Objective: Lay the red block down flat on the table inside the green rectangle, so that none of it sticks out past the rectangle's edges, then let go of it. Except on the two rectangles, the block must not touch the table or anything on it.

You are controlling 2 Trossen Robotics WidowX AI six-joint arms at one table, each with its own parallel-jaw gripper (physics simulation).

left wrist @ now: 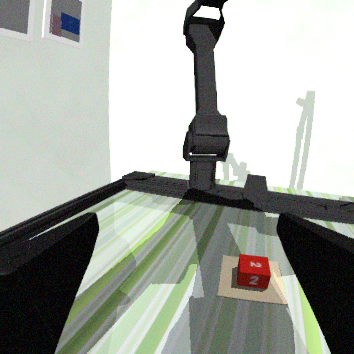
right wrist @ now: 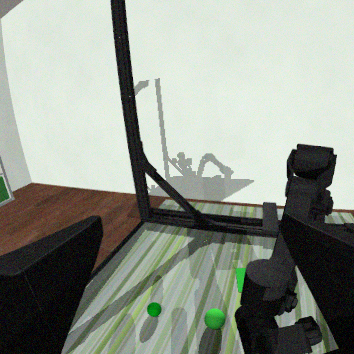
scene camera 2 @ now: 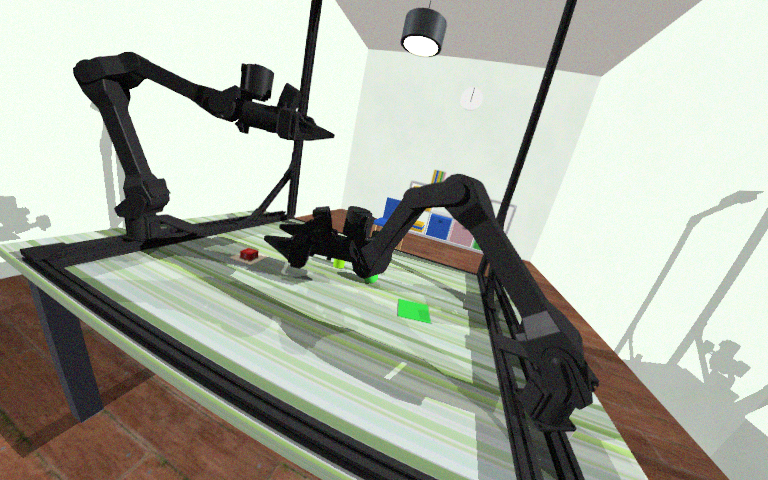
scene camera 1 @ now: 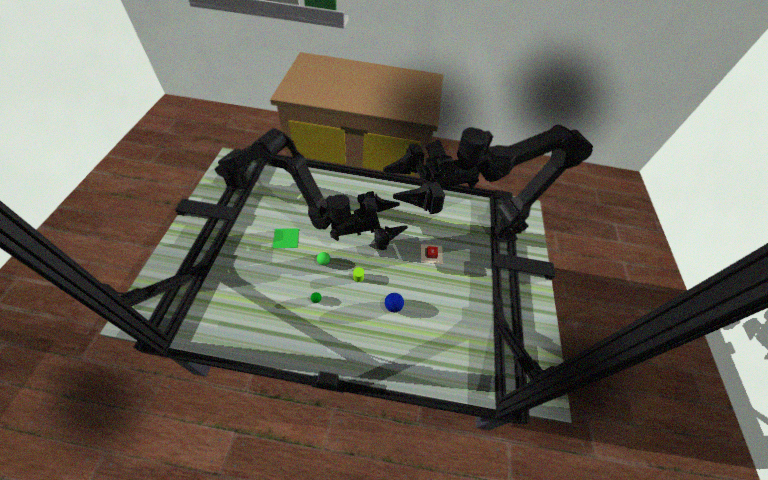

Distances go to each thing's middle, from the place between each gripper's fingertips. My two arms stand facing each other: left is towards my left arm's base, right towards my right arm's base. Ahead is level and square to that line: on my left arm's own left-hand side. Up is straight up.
Now: left hand 4 cm past the red block [left wrist: 253, 271], 11 cm to the left of it and 11 cm above it. From my left hand the other things lie so: tan rectangle [left wrist: 274, 293]: 4 cm behind, 11 cm to the right, 12 cm below.
The red block lies 8 cm ahead of my right hand, 16 cm to the right of it and 35 cm below it. From my right hand the other things lie so: tan rectangle 8 cm ahead, 16 cm to the right, 35 cm below.
